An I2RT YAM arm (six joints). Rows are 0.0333 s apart.
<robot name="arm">
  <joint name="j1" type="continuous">
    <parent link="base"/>
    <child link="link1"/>
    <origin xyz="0 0 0.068" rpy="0 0 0"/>
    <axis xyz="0 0 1"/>
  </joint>
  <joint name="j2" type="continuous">
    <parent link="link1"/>
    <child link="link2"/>
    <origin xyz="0.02 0.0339 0.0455" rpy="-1.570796 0 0"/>
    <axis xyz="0 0 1"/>
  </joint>
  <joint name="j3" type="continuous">
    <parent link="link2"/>
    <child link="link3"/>
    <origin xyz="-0.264 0 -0.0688" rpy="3.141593 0 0"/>
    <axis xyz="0 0 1"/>
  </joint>
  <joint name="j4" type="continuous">
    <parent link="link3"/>
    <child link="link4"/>
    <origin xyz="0.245 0.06 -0.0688" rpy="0 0 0"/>
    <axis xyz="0 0 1"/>
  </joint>
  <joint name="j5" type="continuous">
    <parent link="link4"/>
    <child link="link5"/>
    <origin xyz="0.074 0.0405 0.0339" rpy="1.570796 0 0"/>
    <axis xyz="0 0 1"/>
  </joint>
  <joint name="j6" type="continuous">
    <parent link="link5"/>
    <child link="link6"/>
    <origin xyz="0.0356 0 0.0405" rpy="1.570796 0 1.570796"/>
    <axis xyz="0 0 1"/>
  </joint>
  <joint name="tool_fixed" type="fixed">
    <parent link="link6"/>
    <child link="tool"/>
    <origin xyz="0 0 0" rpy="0 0 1.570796"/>
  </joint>
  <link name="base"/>
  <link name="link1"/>
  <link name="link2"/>
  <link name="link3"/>
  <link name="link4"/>
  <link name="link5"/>
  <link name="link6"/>
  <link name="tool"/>
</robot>
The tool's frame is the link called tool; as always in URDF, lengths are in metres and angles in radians. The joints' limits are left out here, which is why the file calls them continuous.
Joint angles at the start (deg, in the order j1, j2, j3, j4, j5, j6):
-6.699, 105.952, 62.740, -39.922, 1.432, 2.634
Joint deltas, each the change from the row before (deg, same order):
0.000, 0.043, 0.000, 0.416, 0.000, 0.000
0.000, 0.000, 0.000, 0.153, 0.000, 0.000
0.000, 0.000, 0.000, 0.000, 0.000, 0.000
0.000, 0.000, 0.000, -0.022, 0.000, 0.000
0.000, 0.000, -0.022, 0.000, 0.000, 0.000
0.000, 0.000, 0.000, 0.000, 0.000, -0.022
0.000, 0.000, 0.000, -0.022, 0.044, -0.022
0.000, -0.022, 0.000, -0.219, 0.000, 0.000
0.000, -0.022, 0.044, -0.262, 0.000, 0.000
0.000, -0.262, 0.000, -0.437, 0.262, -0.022
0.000, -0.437, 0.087, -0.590, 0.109, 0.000
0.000, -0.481, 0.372, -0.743, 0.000, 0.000
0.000, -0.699, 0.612, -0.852, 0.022, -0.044
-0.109, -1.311, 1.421, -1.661, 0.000, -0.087
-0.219, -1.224, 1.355, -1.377, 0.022, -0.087
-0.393, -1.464, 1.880, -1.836, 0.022, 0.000
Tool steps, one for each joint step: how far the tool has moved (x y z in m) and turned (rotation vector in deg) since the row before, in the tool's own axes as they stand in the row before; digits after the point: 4 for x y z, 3 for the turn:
-0.0008, 0.0000, 0.0002, -0.017, -0.372, 0.009
-0.0003, 0.0000, 0.0000, -0.007, -0.153, 0.004
0.0000, 0.0000, 0.0000, 0.000, 0.000, 0.000
0.0000, 0.0000, 0.0000, 0.001, 0.022, -0.001
0.0001, 0.0000, 0.0001, 0.001, 0.022, -0.001
0.0000, 0.0000, 0.0000, 0.000, 0.000, -0.022
0.0000, 0.0000, 0.0000, 0.045, 0.020, -0.023
0.0004, 0.0000, -0.0001, 0.009, 0.197, -0.005
0.0003, 0.0000, -0.0003, 0.009, 0.196, -0.005
0.0008, -0.0002, -0.0014, 0.270, 0.163, -0.027
0.0006, -0.0002, -0.0026, 0.112, 0.061, -0.002
-0.0003, -0.0001, -0.0039, -0.005, -0.110, 0.004
-0.0011, -0.0002, -0.0060, 0.002, -0.459, -0.029
-0.0029, -0.0009, -0.0123, -0.031, -1.067, 0.056
-0.0029, -0.0015, -0.0117, 0.006, -1.196, 0.169
-0.0038, -0.0026, -0.0152, 0.031, -1.497, 0.437

